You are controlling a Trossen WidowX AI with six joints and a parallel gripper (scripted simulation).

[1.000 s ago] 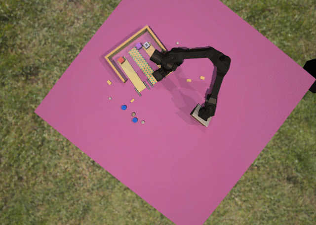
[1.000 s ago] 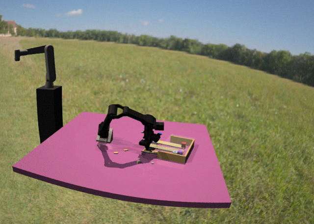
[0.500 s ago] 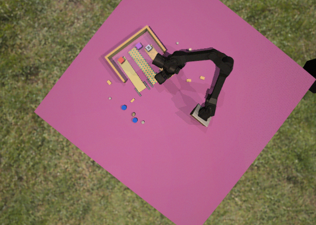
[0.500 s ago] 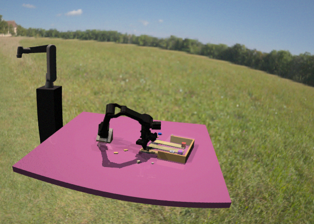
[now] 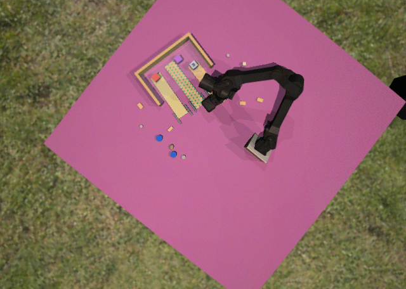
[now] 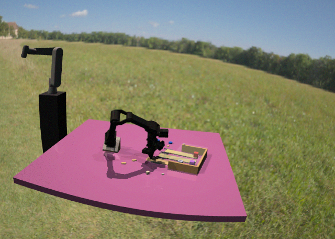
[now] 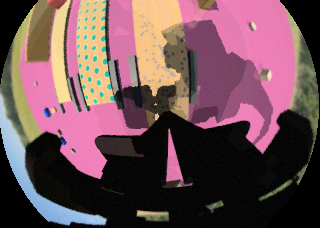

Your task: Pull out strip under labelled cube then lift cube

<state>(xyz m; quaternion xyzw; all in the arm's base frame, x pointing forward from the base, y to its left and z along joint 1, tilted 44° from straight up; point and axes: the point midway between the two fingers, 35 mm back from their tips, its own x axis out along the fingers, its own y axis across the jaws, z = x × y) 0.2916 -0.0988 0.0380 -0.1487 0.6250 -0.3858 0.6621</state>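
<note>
The orange strip is 90 mm ahead of my gripper tip and 30 mm to the right of it. From my gripper tip the other things lie so: labelled cube (190 mm ahead, 60 mm to the right, 20 mm above).
</note>
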